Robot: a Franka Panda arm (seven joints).
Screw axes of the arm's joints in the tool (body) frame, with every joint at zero. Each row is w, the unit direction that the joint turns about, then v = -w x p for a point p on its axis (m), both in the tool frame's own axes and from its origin. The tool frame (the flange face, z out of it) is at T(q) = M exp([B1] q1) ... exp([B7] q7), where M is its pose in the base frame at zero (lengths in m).
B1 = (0, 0, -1, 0, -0.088, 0)
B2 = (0, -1, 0, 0.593, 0, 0.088)
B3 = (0, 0, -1, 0, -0.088, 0)
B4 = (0, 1, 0, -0.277, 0, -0.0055)
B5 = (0, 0, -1, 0, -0.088, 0)
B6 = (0, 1, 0, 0.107, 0, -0.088)
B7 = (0, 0, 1, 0, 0, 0)
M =
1 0 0 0.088
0 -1 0 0
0 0 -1 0.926
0 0 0 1
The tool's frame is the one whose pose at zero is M.
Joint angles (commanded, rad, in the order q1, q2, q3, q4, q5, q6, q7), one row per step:
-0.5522 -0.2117 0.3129 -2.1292 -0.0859 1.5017 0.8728
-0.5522 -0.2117 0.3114 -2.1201 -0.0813 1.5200 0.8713
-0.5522 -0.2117 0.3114 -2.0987 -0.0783 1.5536 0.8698
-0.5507 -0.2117 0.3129 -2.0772 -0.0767 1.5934 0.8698
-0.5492 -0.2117 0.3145 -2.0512 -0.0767 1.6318 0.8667
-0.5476 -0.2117 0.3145 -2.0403 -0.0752 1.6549 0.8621
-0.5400 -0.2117 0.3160 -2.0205 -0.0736 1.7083 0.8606
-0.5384 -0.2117 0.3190 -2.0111 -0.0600 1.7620 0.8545
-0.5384 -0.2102 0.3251 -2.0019 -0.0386 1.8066 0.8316
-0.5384 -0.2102 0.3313 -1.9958 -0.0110 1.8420 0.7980
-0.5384 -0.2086 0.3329 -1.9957 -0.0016 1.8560 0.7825
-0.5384 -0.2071 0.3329 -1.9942 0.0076 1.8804 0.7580
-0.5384 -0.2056 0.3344 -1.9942 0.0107 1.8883 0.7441
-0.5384 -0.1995 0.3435 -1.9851 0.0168 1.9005 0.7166
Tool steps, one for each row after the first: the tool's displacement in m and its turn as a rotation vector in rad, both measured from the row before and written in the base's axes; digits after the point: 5 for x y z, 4 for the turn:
0.00405 -0.00078 0.00452 -0.0011 -0.0278 0.0015
0.00832 -0.00082 0.01063 -0.0092 -0.0539 0.0065
0.00914 0.00038 0.01140 -0.0127 -0.0595 0.0093
0.00927 0.00045 0.01386 -0.0140 -0.0619 0.0130
0.00464 0.00040 0.00643 -0.0051 -0.0329 0.0095
0.01012 0.00355 0.01285 -0.0145 -0.0710 0.0187
0.00810 0.00275 0.00838 -0.0004 -0.0634 0.0149
0.00735 0.00420 0.00706 0.0096 -0.0528 0.0294
0.00559 0.00497 0.00571 0.0162 -0.0428 0.0369
0.00207 0.00118 0.00048 0.0060 -0.0130 0.0159
0.00303 0.00016 0.00229 0.0027 -0.0241 0.0240
0.00128 0.00073 -0.00002 0.0008 -0.0059 0.0151
0.00443 0.00450 0.00237 0.0007 -0.0140 0.0361

